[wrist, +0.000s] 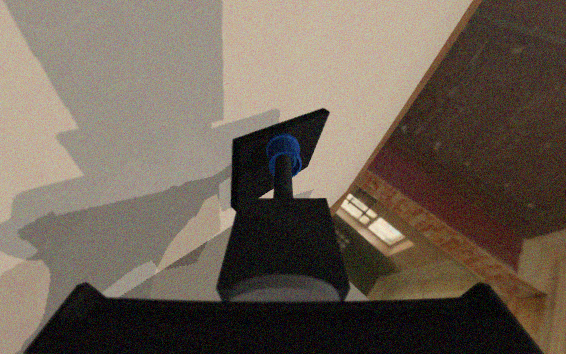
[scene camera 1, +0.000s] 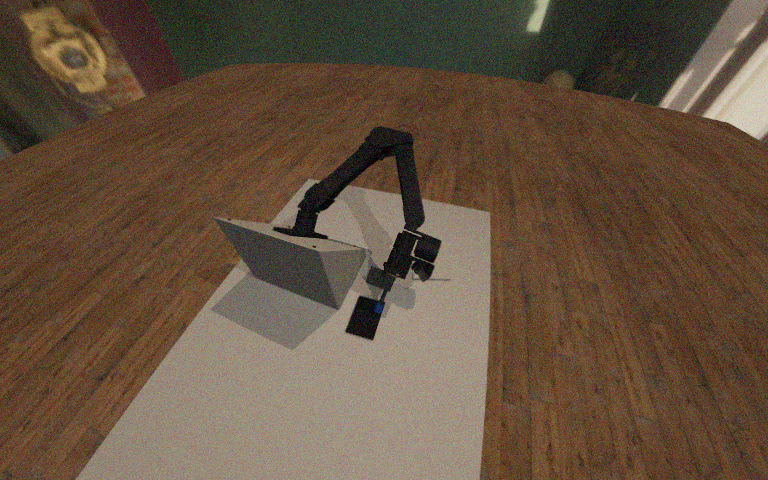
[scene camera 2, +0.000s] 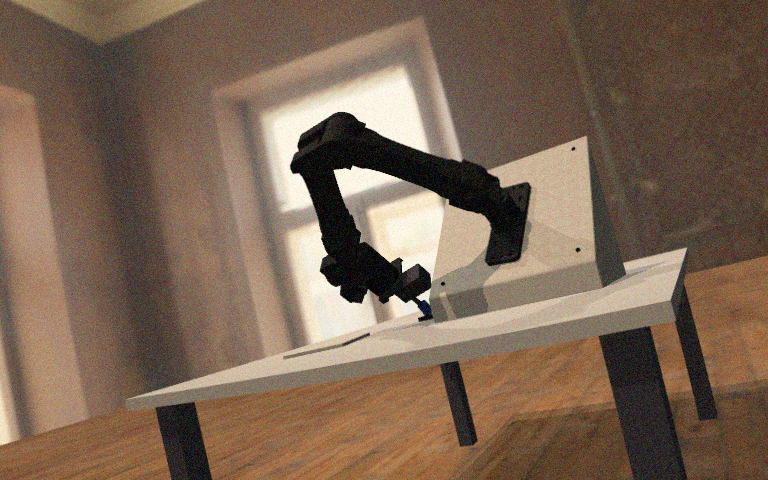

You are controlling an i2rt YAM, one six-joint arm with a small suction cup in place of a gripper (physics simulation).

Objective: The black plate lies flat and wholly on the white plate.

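Where they show: end effector, tool point: (wrist: 283,147) (scene camera 1: 377,311) (scene camera 2: 429,311); arm's base, origin of the base link: (scene camera 1: 302,235) (scene camera 2: 509,223).
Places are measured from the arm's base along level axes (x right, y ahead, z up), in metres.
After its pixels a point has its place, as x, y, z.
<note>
The black plate (scene camera 1: 362,320) {0.121, 0.262, -0.146} (scene camera 2: 424,319) {0.040, 0.284, -0.153} (wrist: 251,171) {0.056, 0.268, -0.146} is a small dark square lying flat on the white table top (scene camera 1: 312,413) {0.395, 0.256, -0.156} (scene camera 2: 456,346) {-0.471, -0.103, -0.160}, just in front of the arm's mount. My blue suction cup (scene camera 1: 379,308) (scene camera 2: 424,309) (wrist: 283,149) is pressed down on the plate near its far right edge. The white plate (scene camera 1: 438,279) {-0.115, 0.433, -0.152} (scene camera 2: 325,348) {-0.257, 0.321, -0.152} is thin and hard to tell from the table. It lies flat a little to the right of the black plate, partly under my wrist. The two plates are apart.
The grey wedge-shaped mount (scene camera 1: 291,260) {0.125, 0.074, 0.060} (scene camera 2: 554,207) {0.012, -0.093, 0.007} that carries the arm stands right beside the black plate on its left. The table's right edge (scene camera 1: 485,335) {0.019, 0.620, -0.155} drops to the wooden floor (scene camera 1: 580,258).
</note>
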